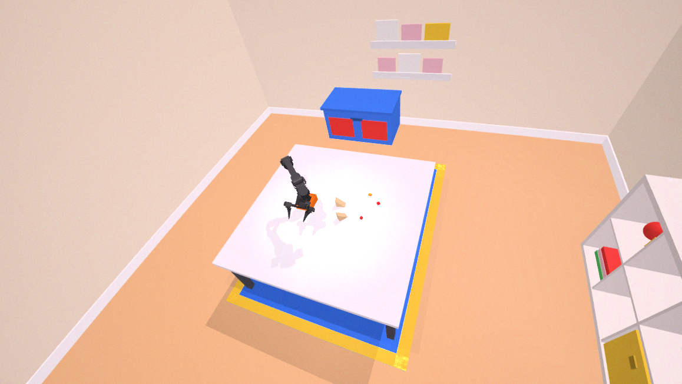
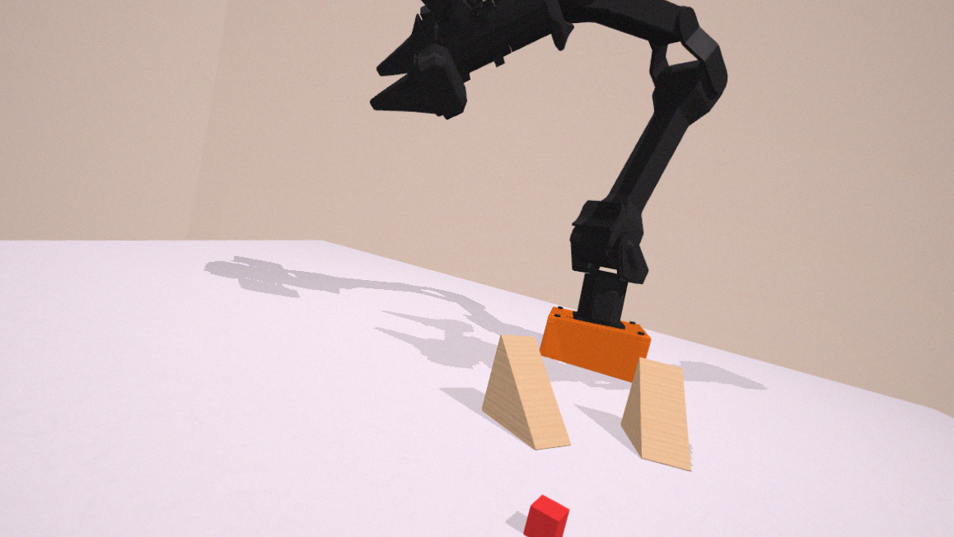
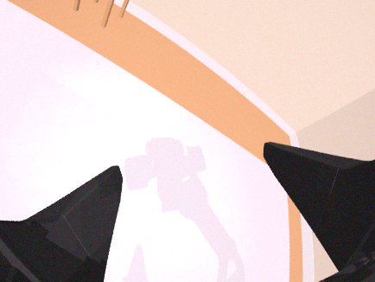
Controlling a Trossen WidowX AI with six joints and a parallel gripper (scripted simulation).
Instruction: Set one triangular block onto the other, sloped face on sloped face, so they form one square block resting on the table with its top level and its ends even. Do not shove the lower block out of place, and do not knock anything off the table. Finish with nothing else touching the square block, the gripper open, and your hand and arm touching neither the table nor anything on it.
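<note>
Right now the red cube is 310 mm ahead of my gripper tip, 280 mm to the left of it and 260 mm below it.
</note>
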